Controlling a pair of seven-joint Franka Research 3 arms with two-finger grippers.
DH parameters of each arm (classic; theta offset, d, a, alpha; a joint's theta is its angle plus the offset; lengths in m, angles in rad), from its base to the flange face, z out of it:
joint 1: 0 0.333 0 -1.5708
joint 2: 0 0 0 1.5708
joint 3: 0 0.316 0.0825 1.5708
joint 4: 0 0 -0.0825 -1.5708
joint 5: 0 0.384 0 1.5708
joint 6: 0 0 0.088 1.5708
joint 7: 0 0.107 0 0
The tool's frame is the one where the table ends.
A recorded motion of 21 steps. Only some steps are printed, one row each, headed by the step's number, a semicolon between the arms.
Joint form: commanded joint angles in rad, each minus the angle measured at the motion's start. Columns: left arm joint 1, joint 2, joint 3, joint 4, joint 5, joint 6, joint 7; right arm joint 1, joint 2, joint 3, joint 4, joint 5, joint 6, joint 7.
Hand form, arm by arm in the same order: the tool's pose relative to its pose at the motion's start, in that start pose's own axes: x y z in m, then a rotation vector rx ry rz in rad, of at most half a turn. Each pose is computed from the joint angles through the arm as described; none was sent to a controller.
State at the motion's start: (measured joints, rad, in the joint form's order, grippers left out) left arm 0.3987 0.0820 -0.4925 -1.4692 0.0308 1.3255 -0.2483; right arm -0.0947 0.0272 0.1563 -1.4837 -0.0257 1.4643 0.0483
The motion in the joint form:
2: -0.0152 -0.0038 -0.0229 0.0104 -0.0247 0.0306 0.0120; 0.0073 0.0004 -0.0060 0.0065 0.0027 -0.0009 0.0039
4: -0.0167 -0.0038 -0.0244 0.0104 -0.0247 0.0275 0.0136; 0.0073 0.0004 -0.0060 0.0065 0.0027 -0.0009 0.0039
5: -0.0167 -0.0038 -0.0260 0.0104 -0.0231 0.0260 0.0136; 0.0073 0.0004 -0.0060 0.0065 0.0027 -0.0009 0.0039
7: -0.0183 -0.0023 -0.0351 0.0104 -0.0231 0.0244 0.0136; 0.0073 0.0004 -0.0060 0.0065 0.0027 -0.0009 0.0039
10: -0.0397 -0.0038 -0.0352 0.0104 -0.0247 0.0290 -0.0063; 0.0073 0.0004 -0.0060 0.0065 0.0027 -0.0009 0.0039
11: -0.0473 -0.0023 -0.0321 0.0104 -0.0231 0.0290 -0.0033; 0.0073 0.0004 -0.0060 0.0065 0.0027 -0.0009 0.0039
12: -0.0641 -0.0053 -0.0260 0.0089 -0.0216 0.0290 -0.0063; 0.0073 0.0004 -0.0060 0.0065 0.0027 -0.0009 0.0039
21: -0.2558 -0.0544 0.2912 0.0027 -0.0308 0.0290 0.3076; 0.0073 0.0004 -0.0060 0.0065 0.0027 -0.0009 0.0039
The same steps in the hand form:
2: -0.0051 0.0235 -0.0092 -0.0267 0.0392 0.0548; -0.0001 -0.0010 -0.0027 0.0028 0.0051 0.0025
4: -0.0058 0.0249 -0.0090 -0.0254 0.0363 0.0594; -0.0001 -0.0010 -0.0027 0.0028 0.0051 0.0025
5: -0.0062 0.0255 -0.0088 -0.0233 0.0353 0.0606; -0.0001 -0.0010 -0.0027 0.0028 0.0051 0.0025
7: -0.0074 0.0309 -0.0082 -0.0219 0.0328 0.0713; -0.0001 -0.0010 -0.0027 0.0028 0.0051 0.0025
10: -0.0110 0.0426 -0.0090 -0.0205 0.0386 0.0728; -0.0001 -0.0010 -0.0027 0.0028 0.0051 0.0025
11: -0.0110 0.0448 -0.0083 -0.0182 0.0377 0.0799; -0.0001 -0.0010 -0.0027 0.0028 0.0051 0.0025
12: -0.0138 0.0506 -0.0086 -0.0132 0.0398 0.0867; -0.0001 -0.0010 -0.0027 0.0028 0.0051 0.0025
21: -0.0141 -0.0089 -0.0253 -0.0108 0.0768 0.2744; -0.0001 -0.0010 -0.0027 0.0028 0.0051 0.0025

